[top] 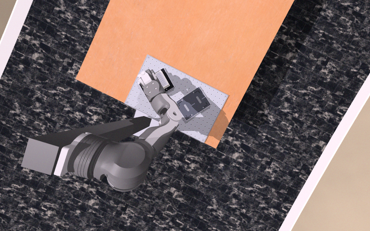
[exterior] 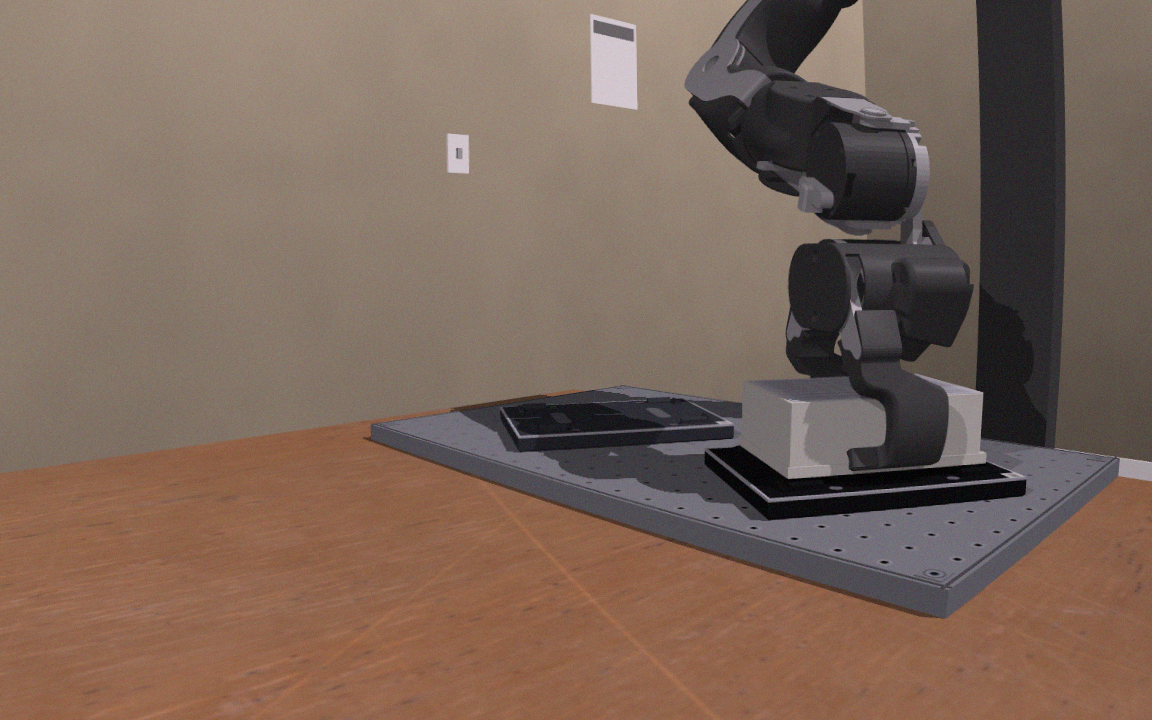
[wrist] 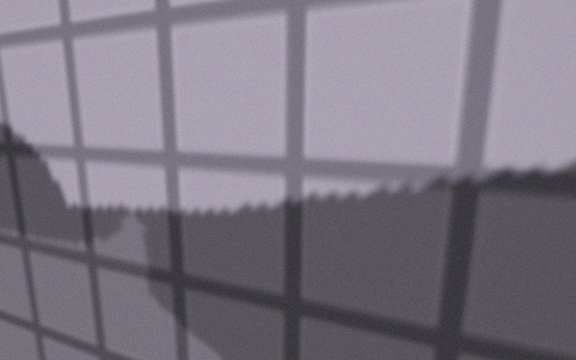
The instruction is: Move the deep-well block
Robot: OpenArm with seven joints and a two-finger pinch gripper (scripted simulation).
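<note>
Now: hand 1 cm below the white deep-well block. Also, from my hand: black plate nest 2 cm below; A1 mark 13 cm to the right, 6 cm behind, 1 cm below.
</note>
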